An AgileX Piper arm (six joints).
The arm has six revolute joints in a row. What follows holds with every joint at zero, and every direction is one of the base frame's.
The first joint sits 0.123 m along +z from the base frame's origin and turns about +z.
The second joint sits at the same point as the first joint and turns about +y.
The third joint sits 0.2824 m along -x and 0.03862 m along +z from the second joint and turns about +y.
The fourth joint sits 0.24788 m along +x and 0.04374 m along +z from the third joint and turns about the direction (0.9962, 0, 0.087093).
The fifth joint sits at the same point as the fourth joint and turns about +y.
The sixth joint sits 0.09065 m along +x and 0.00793 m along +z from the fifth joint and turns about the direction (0.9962, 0, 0.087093).
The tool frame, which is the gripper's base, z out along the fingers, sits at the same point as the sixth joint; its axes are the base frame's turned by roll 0, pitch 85.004 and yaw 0 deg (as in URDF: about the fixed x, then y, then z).
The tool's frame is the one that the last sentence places.
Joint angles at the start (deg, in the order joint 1, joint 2, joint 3, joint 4, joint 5, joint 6):
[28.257 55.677 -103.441 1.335 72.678 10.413]
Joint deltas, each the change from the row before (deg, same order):
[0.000 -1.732 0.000 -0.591 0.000 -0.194]
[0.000 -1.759 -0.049 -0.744 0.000 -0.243]
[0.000 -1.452 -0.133 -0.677 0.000 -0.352]
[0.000 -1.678 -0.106 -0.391 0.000 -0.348]
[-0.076 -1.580 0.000 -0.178 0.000 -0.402]
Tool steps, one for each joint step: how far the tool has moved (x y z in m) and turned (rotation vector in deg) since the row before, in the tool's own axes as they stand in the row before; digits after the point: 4 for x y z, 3 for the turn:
[0.0019 -0.0010 -0.0133 0.236 -1.803 -0.400]
[0.0018 -0.0013 -0.0138 0.379 -1.904 -0.476]
[0.0012 -0.0013 -0.0118 0.370 -1.672 -0.545]
[0.0016 -0.0010 -0.0134 0.083 -1.822 -0.438]
[0.0017 -0.0008 -0.0122 0.001 -1.599 -0.408]

